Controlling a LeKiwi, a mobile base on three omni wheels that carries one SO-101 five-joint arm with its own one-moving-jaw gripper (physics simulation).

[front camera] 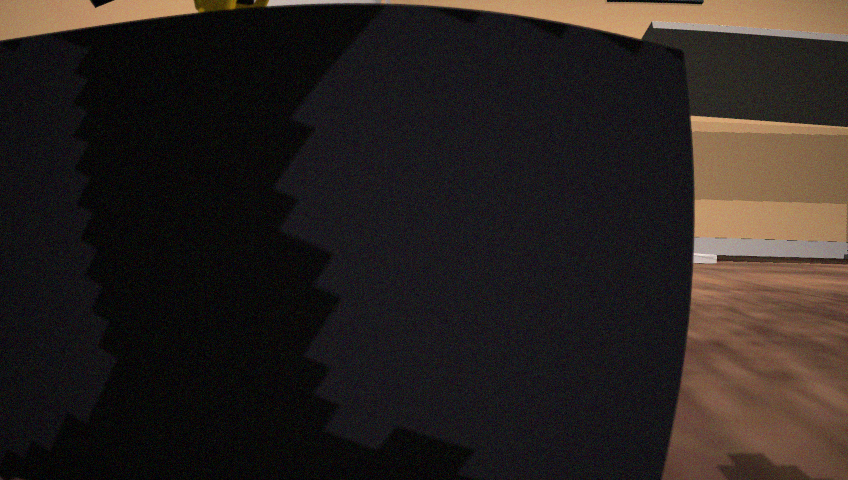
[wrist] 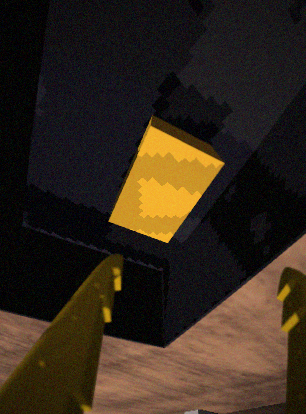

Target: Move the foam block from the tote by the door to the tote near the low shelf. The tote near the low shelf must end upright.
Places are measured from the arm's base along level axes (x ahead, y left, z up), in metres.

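Where they show: hand at its tool point: point(wrist: 122, 267).
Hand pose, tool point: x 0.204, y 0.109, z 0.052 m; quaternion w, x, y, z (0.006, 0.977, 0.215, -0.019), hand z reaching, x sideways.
Things, the pixels of their top centre, and the offset from my tool point. Level surfaces: height alone.
- black tote at its top centre: point(front camera: 211, 142) point(wrist: 125, 212) 0.002 m back, 0.008 m right, 0.041 m down
- yellow-orange foam block at its top centre: point(wrist: 160, 195) 0.026 m ahead, 0.016 m right, 0.093 m down
- dark panel with a light top edge, surface height: 0.554 m up
- Brown floor at its surface level: 0.141 m down
A black tote point(front camera: 487, 237) point(wrist: 100, 295) fills most of the front camera view, close to the camera. In the wrist view I look down into it, and a yellow-orange foam block point(wrist: 167, 185) lies inside on the tote's floor. My gripper point(wrist: 202, 265) is open, with a wide gap between its two yellow jaws and nothing held. In the wrist view the left jaw is drawn over the tote's near wall and the right jaw over the floor outside. The block is beyond the jaw tips, apart from them. A bit of my yellow arm shows above the tote's rim in the front camera view.
In the front camera view, a dark panel with a light top edge point(front camera: 767, 77) stands at the right, against a tan wall point(front camera: 767, 220) with a white baseboard point(front camera: 773, 247). Brown floor point(front camera: 767, 356) point(wrist: 230, 350) shows right of the tote and below it in the wrist view.
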